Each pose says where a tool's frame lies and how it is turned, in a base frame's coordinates. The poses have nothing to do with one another.
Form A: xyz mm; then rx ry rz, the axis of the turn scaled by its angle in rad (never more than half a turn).
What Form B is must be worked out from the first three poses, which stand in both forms.
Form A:
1: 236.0, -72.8, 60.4, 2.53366, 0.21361, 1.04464
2: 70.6, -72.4, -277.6, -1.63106, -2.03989, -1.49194
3: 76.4, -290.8, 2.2, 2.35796, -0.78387, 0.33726
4: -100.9, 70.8, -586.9, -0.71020, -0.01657, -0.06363
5: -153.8, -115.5, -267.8, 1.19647, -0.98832, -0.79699
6: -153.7, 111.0, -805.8, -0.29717, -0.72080, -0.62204
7: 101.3, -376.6, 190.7, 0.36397, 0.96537, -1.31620
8: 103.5, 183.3, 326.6, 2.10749, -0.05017, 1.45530
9: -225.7, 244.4, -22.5, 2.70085, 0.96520, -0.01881
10: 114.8, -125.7, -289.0, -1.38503, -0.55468, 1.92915
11: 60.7, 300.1, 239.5, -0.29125, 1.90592, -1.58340
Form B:
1: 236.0, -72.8, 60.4, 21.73, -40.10, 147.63
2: 70.6, -72.4, -277.6, 121.34, -38.75, 129.99
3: 76.4, -290.8, 2.2, -29.70, -24.43, 148.10
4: -100.9, 70.8, -586.9, -3.02, -2.11, -40.65
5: -153.8, -115.5, -267.8, -67.30, -10.98, 85.80
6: -153.7, 111.0, -805.8, -36.11, -43.80, -3.50
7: 101.3, -376.6, 190.7, -94.37, 49.72, -26.05
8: 103.5, 183.3, 326.6, 34.72, -60.35, 119.52
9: -225.7, 244.4, -22.5, 38.58, 5.91, 165.45
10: 114.8, -125.7, -289.0, 104.74, 40.17, -63.57
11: 60.7, 300.1, 239.5, -144.95, 19.09, -94.48
